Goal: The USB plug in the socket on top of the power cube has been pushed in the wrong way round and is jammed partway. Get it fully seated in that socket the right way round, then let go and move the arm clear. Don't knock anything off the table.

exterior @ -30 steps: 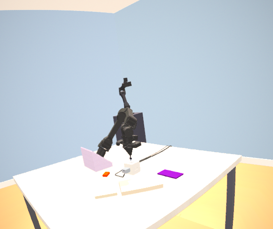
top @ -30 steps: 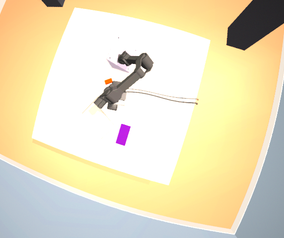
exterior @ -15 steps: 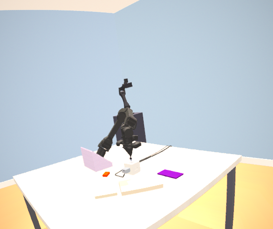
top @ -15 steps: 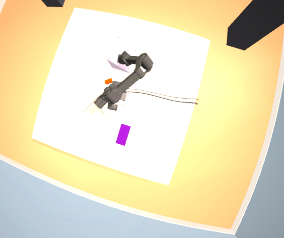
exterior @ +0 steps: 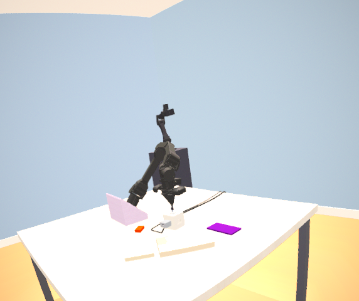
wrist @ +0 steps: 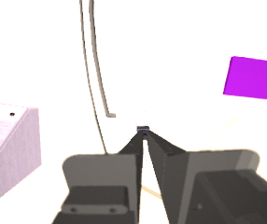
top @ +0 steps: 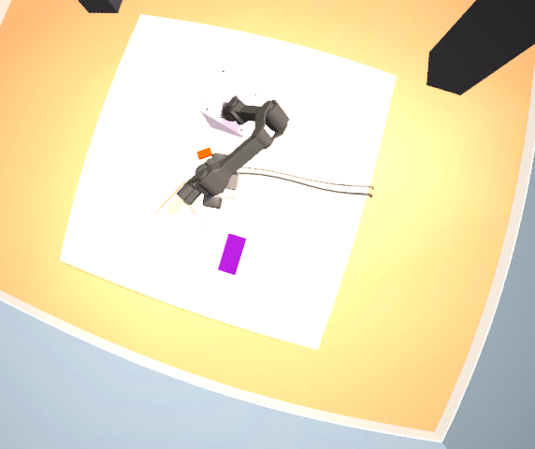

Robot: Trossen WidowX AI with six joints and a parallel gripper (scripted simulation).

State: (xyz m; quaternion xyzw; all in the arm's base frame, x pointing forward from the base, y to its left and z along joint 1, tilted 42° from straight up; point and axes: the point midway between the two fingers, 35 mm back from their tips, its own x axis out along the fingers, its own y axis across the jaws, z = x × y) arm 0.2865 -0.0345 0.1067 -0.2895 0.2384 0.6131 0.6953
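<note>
The dark USB plug is 2 cm below my gripper tip. Also, from my gripper tip: orange block: 14 cm to the right, 13 cm behind, 11 cm below; purple card: 27 cm ahead, 12 cm below, 7 cm to the left.
</note>
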